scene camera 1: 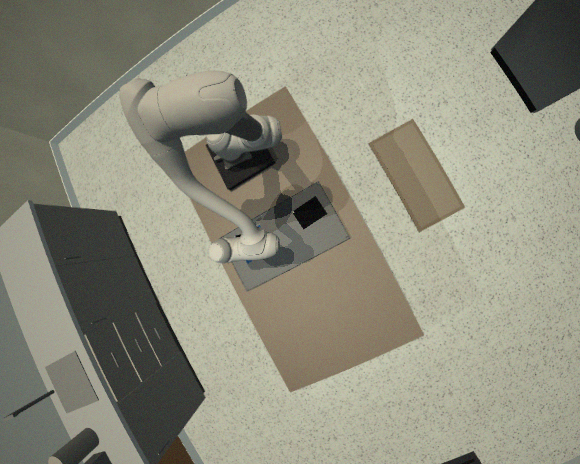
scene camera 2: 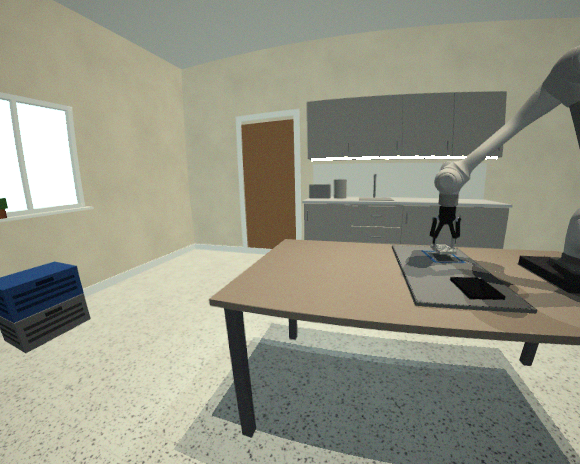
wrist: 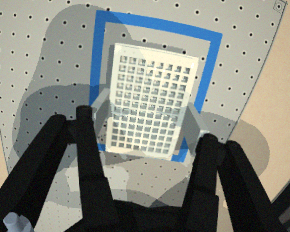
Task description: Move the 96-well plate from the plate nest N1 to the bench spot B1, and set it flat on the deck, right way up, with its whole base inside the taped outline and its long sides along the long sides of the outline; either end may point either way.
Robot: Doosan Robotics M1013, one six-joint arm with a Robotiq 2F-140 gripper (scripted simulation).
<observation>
I see my gripper point(wrist: 146, 106) and a white 96-well plate point(wrist: 143, 104).
</observation>
